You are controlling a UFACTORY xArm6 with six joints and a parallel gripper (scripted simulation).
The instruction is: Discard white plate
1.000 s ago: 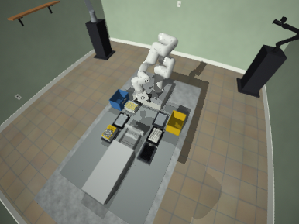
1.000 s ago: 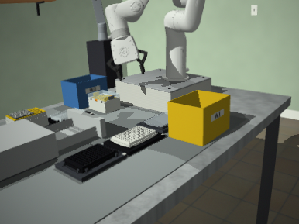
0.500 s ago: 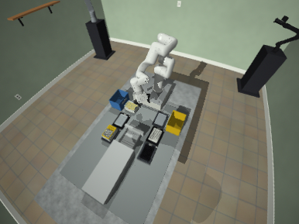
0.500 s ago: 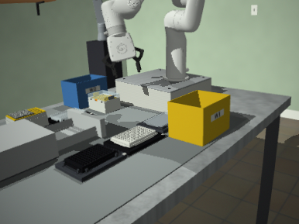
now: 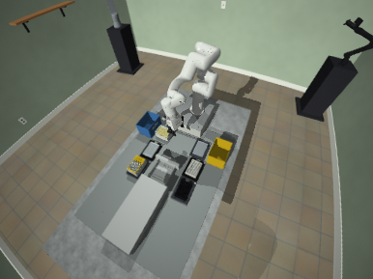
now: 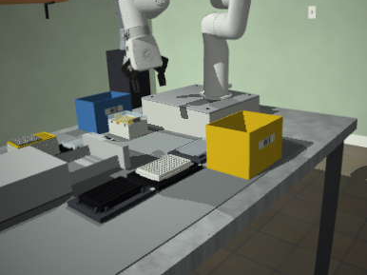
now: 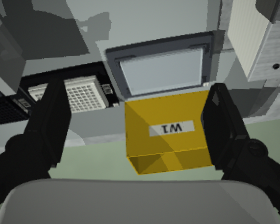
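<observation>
Right now my hand is 17 cm short of the white plate, 18 cm to the right of it and 17 cm above it. Also, from my hand: black nest: 17 cm ahead, 18 cm to the left, 18 cm below; drawer: 31 cm ahead, 2 cm to the right, 16 cm below; blue bin: 6 cm behind, 31 cm to the right, 15 cm below.
</observation>
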